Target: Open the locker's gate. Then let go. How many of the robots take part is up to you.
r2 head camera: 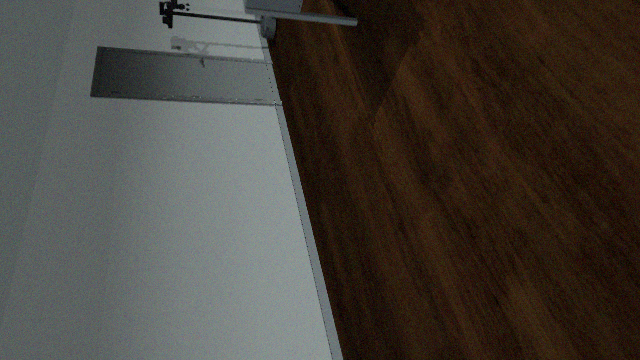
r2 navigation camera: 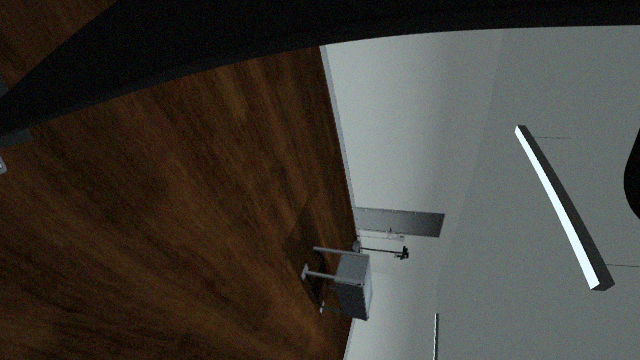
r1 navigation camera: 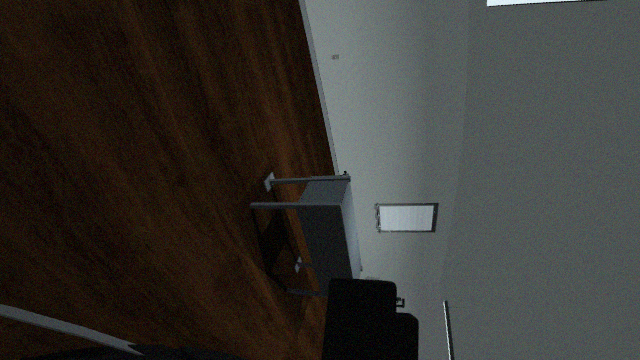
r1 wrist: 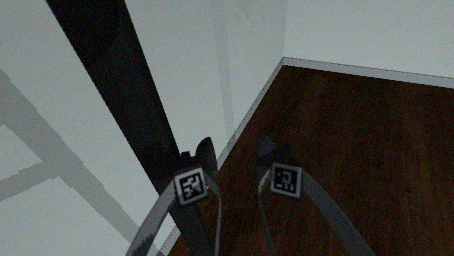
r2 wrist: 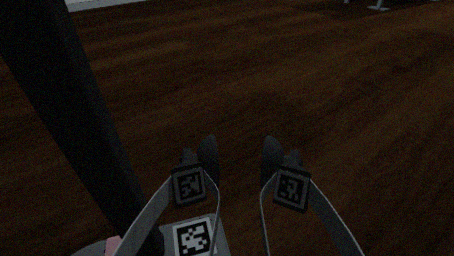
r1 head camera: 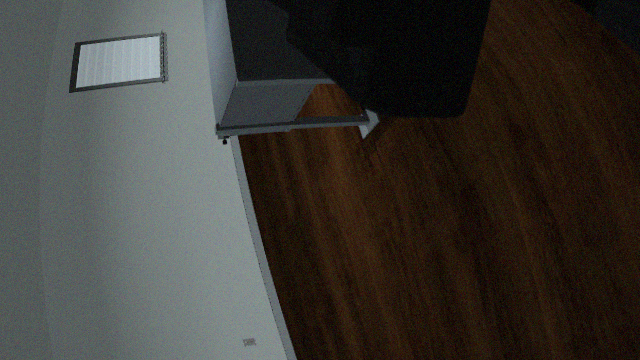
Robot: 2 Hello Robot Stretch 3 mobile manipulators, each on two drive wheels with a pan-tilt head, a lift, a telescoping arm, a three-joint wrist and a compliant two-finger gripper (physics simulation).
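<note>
The locker's gate (r2 head camera: 180,75) (r2 navigation camera: 410,223) is a tall grey panel at the wall, with a small dark handle (r2 head camera: 202,62) on its face. It looks flat with the wall; from this distance I cannot tell whether it is ajar. The r1 robot (r2 head camera: 215,17) (r2 navigation camera: 380,250) stands close beside it. The gate does not show in the r1 head view. My r1 gripper (r1 wrist: 236,148) is open and empty, with pale wall and dark floor beyond its fingers. My r2 gripper (r2 wrist: 241,151) is open and empty above the wood floor, far from the gate.
A grey table (r1 head camera: 265,102) (r1 navigation camera: 325,240) (r2 navigation camera: 352,270) with metal legs stands near r1, by the wall. A framed bright panel (r1 head camera: 119,61) (r1 navigation camera: 407,218) hangs on the wall. A ceiling light bar (r2 navigation camera: 560,205) shows above. Skirting (r2 head camera: 305,220) runs along the wall.
</note>
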